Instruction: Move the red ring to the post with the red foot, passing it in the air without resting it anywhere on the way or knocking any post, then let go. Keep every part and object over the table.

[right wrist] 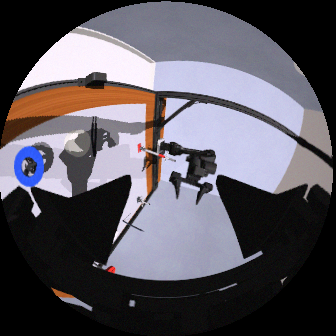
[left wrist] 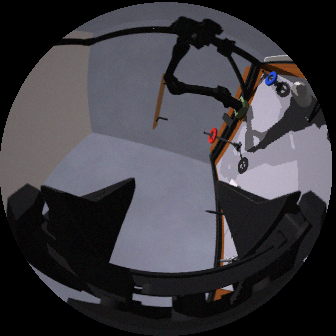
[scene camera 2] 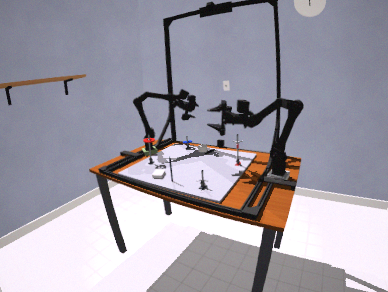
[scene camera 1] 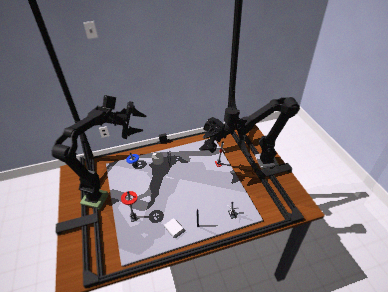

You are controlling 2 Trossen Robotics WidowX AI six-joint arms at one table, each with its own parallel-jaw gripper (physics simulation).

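Frame: origin at the left arm's base, x ahead, y left, z up, level; centimetres.
Where they show: left gripper, between the fingertips: [right wrist: 186, 201] [left wrist: 176, 183] [scene camera 2: 206, 117] [scene camera 1: 201, 143]; right gripper, between the fingertips: [right wrist: 174, 179] [left wrist: 221, 32] [scene camera 2: 197, 112] [scene camera 1: 144, 123]; left arm's base, origin of its link: [right wrist: 161, 145] [scene camera 2: 278, 172] [scene camera 1: 266, 159]; right arm's base, origin of its link: [left wrist: 238, 105] [scene camera 1: 93, 196].
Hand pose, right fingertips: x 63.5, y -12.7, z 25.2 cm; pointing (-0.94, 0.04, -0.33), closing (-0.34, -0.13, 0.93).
Note:
Each offset is from my right fingertips to the centre of the thing. "spot": to the spot under its first point.
The red ring @[dx +10.0, dy +35.9, dz -12.1 cm] [scene camera 1: 131, 202] [scene camera 2: 152, 141] [left wrist: 215, 133] sits high around a grey post with a dark foot, at the left of both scene views. The post with the red foot @[spot: dx -37.5, dy +11.8, dz -16.0 cm] [scene camera 1: 221, 152] [scene camera 2: 238, 151] [right wrist: 150, 152] stands upright at the right of the mat and bears no ring. My left gripper [scene camera 1: 206, 136] [scene camera 2: 210, 117] [left wrist: 176, 183] [right wrist: 186, 201] is open and empty, high above the back right of the table. My right gripper [scene camera 1: 143, 123] [scene camera 2: 195, 111] is open and empty, high above the back left, apart from the red ring.
A blue ring @[dx +9.9, dy +0.9, dz -22.6 cm] [scene camera 1: 136, 161] [scene camera 2: 187, 142] is on a short post at the back left, near a pale round object @[dx -3.7, dy +0.4, dz -25.5 cm] [scene camera 1: 158, 158] [scene camera 2: 202, 148]. Towards the front are a white block @[dx -7.6, dy +45.4, dz -26.2 cm] [scene camera 1: 174, 227] [scene camera 2: 159, 173], a thin black post @[dx -18.7, dy +46.0, dz -20.2 cm] [scene camera 1: 197, 218] [scene camera 2: 171, 170] and a dark pegged post @[spot: dx -36.1, dy +43.1, dz -25.0 cm] [scene camera 1: 233, 212] [scene camera 2: 202, 182].

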